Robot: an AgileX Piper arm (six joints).
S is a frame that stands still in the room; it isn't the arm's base.
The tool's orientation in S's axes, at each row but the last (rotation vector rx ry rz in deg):
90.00 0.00 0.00
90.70 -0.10 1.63
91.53 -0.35 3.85
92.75 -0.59 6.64
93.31 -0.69 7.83
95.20 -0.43 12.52
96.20 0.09 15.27
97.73 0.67 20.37
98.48 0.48 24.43
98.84 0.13 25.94
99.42 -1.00 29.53
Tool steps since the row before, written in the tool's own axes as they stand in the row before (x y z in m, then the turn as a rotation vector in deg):
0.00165 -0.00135 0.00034 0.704 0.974 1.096
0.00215 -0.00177 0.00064 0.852 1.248 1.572
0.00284 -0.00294 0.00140 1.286 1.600 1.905
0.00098 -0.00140 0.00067 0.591 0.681 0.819
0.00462 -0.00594 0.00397 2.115 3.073 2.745
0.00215 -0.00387 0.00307 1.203 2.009 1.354
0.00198 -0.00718 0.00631 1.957 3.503 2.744
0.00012 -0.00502 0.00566 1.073 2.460 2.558
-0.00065 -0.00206 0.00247 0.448 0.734 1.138
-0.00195 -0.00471 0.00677 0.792 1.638 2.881
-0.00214 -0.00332 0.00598 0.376 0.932 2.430
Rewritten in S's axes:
0.00165 -0.00034 -0.00135 0.704 -1.096 0.974
0.00219 -0.00058 -0.00174 0.855 -1.573 1.245
0.00302 -0.00121 -0.00284 1.285 -1.899 1.608
0.00113 -0.00053 -0.00135 0.591 -0.813 0.688
0.00545 -0.00322 -0.00568 2.042 -2.767 3.103
0.00306 -0.00235 -0.00376 1.097 -1.396 2.040
0.00414 -0.00494 -0.00733 1.844 -2.832 3.494
0.00245 -0.00457 -0.00551 1.160 -2.659 2.308
0.00057 -0.00209 -0.00246 0.572 -1.119 0.675
0.00139 -0.00589 -0.00593 1.186 -2.871 1.400
0.00099 -0.00537 -0.00464 0.868 -2.392 0.663

